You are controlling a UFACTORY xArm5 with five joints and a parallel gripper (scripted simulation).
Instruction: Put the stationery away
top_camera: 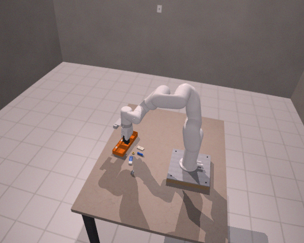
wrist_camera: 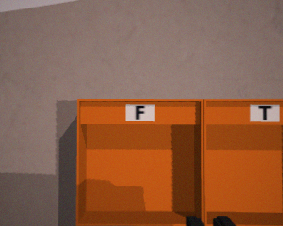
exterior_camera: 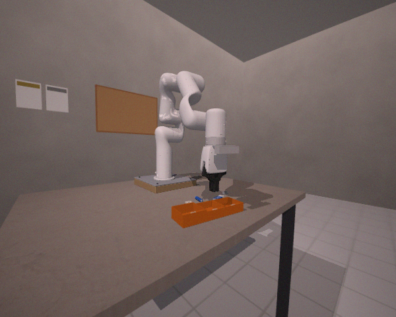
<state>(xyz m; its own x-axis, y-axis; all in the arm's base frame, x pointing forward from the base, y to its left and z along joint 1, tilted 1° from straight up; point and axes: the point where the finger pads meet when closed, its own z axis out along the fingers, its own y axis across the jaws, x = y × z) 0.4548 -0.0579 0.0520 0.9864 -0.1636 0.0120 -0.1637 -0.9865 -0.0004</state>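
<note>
Right now the blue eraser is 6 cm behind my hand, 10 cm to the left of it and 8 cm below it. From my hand the other things lie so: white domino 9 cm behind, 4 cm to the right, 8 cm below; then brass hex nut 5 cm behind, 2 cm to the left, 8 cm below; then bin 3 cm ahead, 5 cm to the right, 7 cm below.
</note>
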